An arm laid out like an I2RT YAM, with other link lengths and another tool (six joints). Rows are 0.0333 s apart.
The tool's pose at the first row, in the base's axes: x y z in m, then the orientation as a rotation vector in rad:
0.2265, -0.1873, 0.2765, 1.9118, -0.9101, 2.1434
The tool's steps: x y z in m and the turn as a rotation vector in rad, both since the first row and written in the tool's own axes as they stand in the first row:
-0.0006, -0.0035, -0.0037, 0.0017, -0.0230, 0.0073
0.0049, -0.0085, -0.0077, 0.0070, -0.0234, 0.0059
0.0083, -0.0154, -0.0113, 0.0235, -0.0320, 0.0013
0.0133, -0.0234, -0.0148, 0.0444, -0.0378, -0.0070
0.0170, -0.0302, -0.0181, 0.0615, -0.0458, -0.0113
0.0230, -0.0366, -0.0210, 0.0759, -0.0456, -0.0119
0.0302, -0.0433, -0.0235, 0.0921, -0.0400, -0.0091
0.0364, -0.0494, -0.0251, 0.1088, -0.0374, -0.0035
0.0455, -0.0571, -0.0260, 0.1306, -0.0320, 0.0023
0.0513, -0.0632, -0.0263, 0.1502, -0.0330, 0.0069
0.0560, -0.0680, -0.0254, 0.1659, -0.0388, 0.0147
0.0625, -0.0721, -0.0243, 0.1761, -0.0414, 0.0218
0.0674, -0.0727, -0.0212, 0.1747, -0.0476, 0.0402
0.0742, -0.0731, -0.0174, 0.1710, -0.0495, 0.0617
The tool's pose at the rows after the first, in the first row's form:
0.2251, -0.1824, 0.2771, 1.9409, -0.9211, 2.1312
0.2230, -0.1779, 0.2839, 1.9439, -0.9148, 2.1347
0.2225, -0.1715, 0.2894, 1.9624, -0.8960, 2.1396
0.2223, -0.1647, 0.2968, 1.9796, -0.8681, 2.1482
0.2220, -0.1586, 0.3026, 1.9975, -0.8486, 2.1540
0.2214, -0.1536, 0.3104, 2.0038, -0.8344, 2.1660
0.2210, -0.1490, 0.3194, 2.0040, -0.8213, 2.1857
0.2214, -0.1451, 0.3274, 2.0080, -0.8114, 2.2051
0.2225, -0.1410, 0.3385, 2.0106, -0.7962, 2.2311
0.2240, -0.1376, 0.3461, 2.0203, -0.7825, 2.2495
0.2262, -0.1355, 0.3522, 2.0344, -0.7770, 2.2628
0.2278, -0.1347, 0.3597, -2.0275, 0.7701, -2.2574
0.2299, -0.1372, 0.3646, -2.0163, 0.7868, -2.2422
0.2320, -0.1408, 0.3711, -1.9992, 0.8087, -2.2310

